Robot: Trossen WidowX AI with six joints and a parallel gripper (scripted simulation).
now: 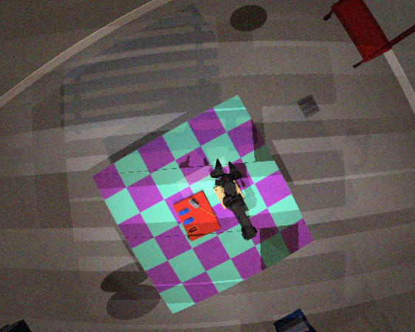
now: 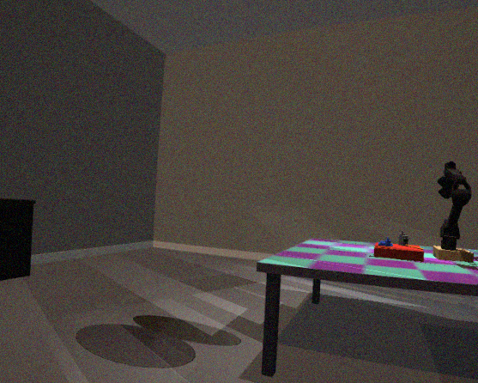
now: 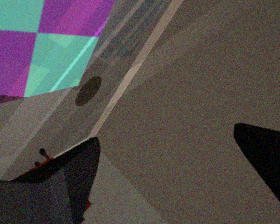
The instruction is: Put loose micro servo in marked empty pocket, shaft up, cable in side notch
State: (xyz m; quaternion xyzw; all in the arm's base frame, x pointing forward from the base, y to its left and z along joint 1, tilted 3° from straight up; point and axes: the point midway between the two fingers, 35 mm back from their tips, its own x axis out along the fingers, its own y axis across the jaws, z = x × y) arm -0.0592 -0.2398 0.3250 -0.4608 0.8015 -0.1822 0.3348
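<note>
Now: gripper tip 34 cm above the red deck, 30 cm short of it and 26 cm to the right of it.
</note>
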